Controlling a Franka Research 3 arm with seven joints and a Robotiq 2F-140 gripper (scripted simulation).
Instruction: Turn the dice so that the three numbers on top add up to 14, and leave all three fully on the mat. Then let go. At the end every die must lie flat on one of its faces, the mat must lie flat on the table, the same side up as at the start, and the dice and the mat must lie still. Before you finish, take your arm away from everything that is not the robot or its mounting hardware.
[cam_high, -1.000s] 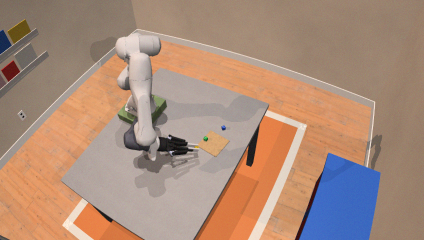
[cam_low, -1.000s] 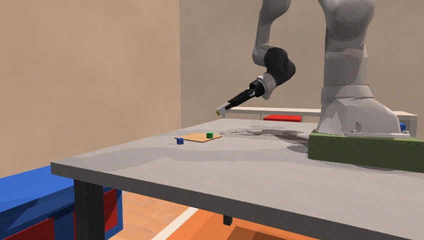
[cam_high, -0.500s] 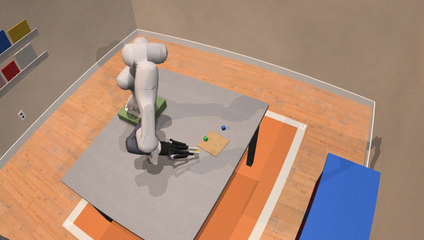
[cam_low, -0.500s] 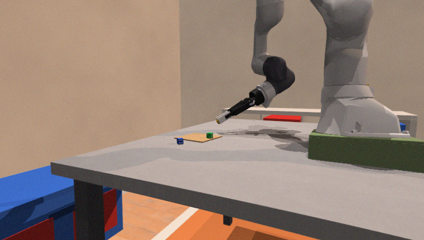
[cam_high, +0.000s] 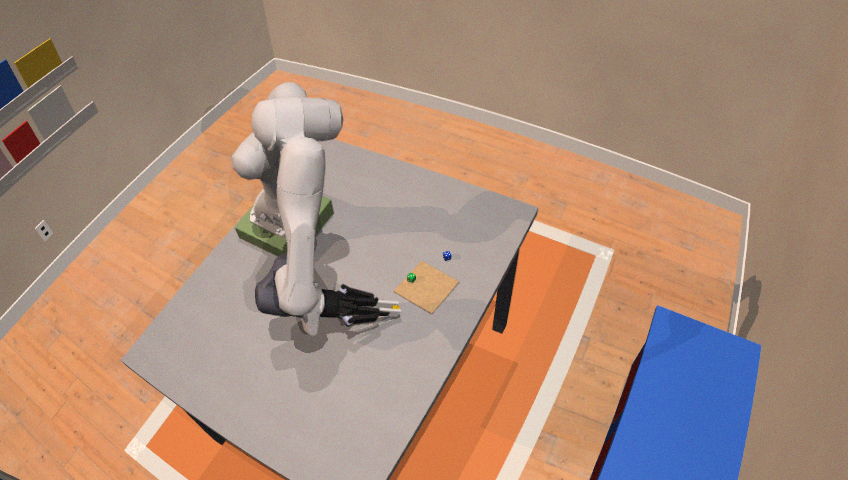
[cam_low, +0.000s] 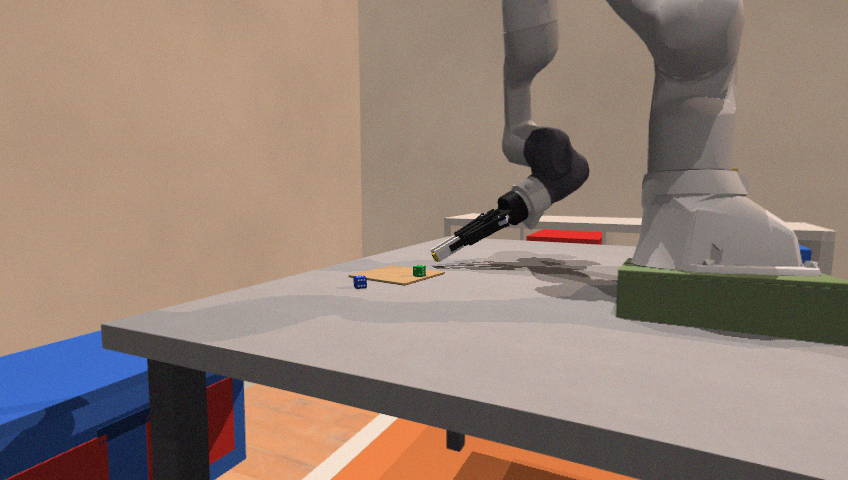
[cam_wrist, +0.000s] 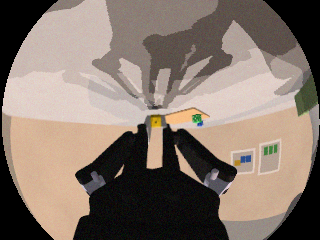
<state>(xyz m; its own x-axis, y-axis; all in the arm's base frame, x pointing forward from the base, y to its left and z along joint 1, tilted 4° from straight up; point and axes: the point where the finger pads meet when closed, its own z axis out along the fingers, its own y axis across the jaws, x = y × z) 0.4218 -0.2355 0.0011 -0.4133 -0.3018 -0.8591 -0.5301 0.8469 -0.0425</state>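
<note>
The yellow die lies 2 cm ahead of my hand, 1 cm to the left of it and 2 cm below it. Also, from my hand: tan mat: 7 cm ahead, 13 cm to the left, 4 cm below; blue die: 10 cm ahead, 26 cm to the left, 3 cm below; green die: 2 cm ahead, 14 cm to the left, 3 cm below.
</note>
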